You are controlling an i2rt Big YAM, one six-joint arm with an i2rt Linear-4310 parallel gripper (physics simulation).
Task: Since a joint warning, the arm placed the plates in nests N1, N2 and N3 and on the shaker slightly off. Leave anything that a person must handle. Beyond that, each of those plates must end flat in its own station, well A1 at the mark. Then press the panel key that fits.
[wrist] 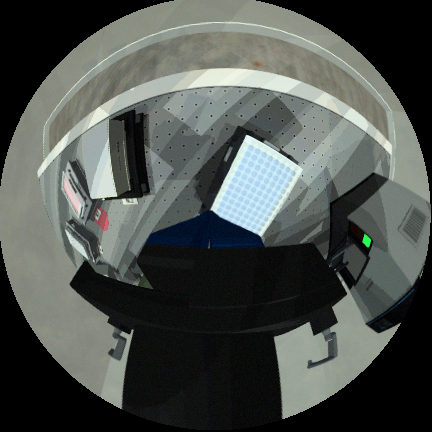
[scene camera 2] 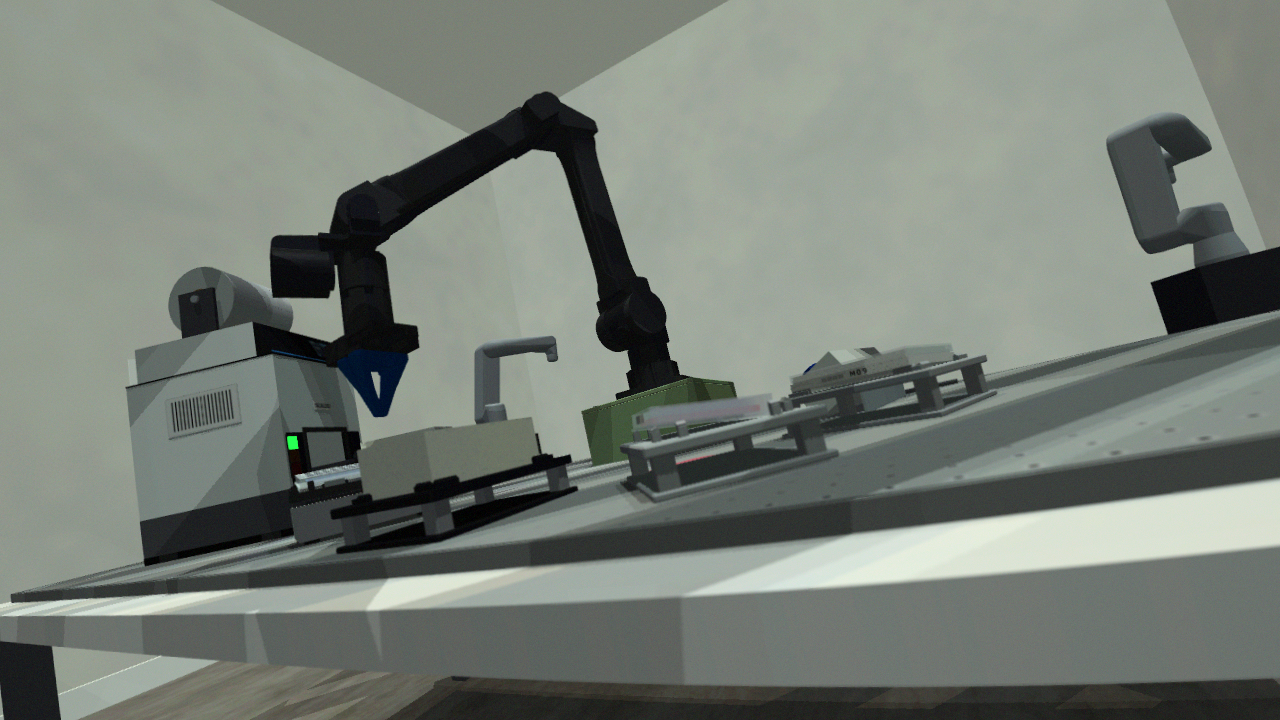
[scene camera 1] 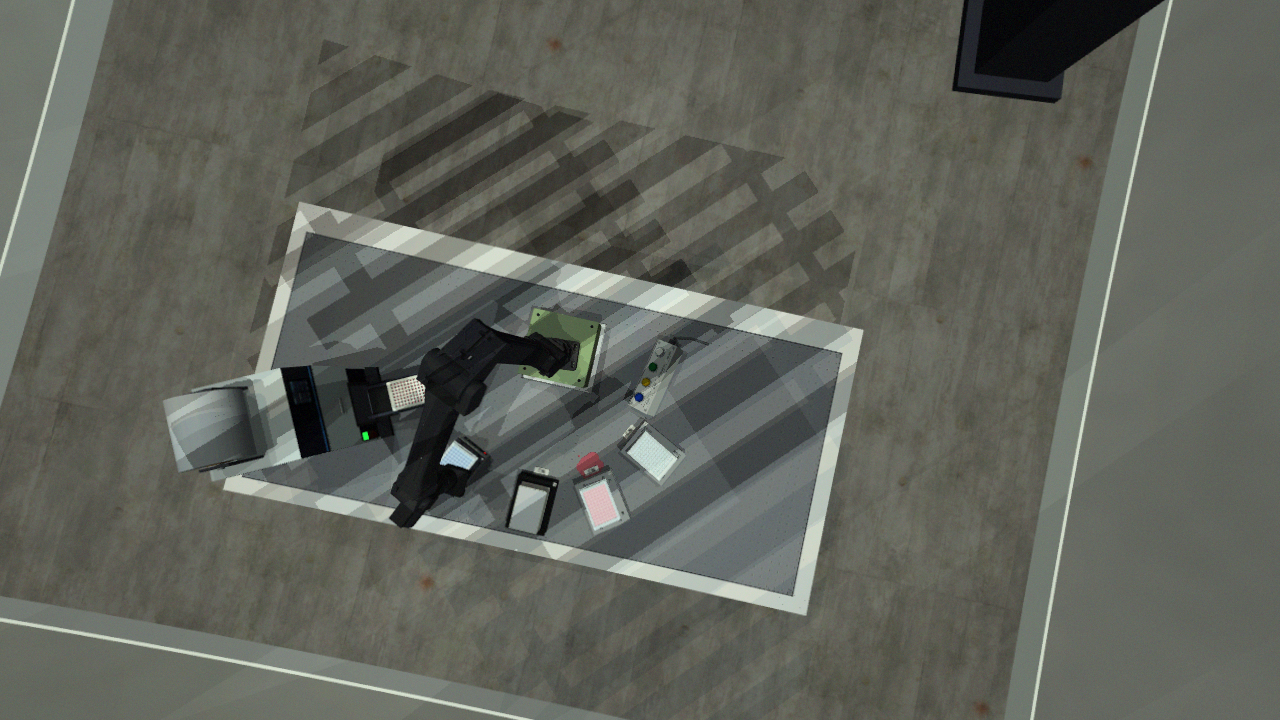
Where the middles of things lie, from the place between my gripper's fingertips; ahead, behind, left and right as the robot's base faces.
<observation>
My hand is 90 mm above the shaker unit [wrist: 239, 134] and 50 mm to the left of it.
</observation>
